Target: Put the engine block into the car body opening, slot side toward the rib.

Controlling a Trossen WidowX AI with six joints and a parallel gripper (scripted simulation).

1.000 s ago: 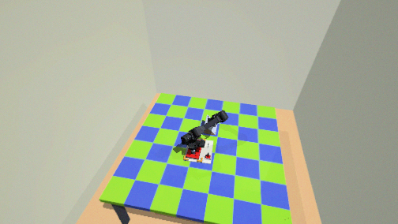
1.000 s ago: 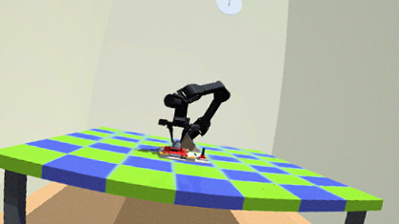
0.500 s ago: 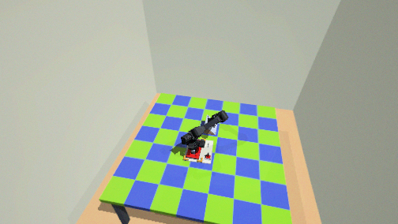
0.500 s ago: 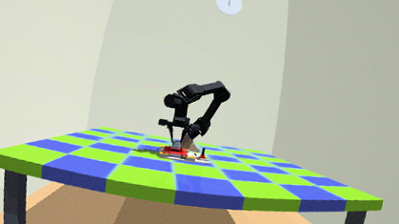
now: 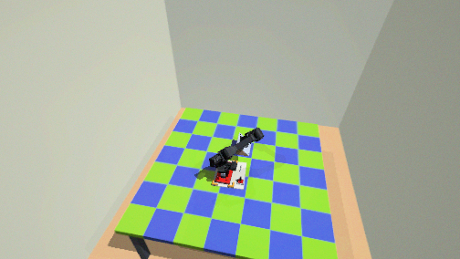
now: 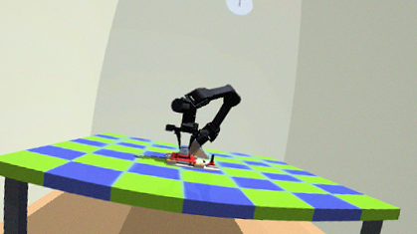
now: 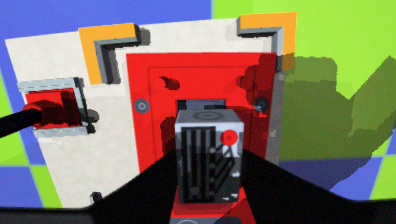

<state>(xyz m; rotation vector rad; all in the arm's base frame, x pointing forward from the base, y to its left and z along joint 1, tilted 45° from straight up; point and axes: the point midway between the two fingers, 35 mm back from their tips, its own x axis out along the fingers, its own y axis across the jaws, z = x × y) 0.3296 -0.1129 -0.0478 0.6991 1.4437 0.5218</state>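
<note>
My gripper tip is now 10 mm above the grey engine block. From my gripper tip the other things lie so: grey holder 120 mm to the left, 30 mm below, 30 mm ahead; white-and-grey base plate 50 mm below, 30 mm to the left, 30 mm behind.
</note>
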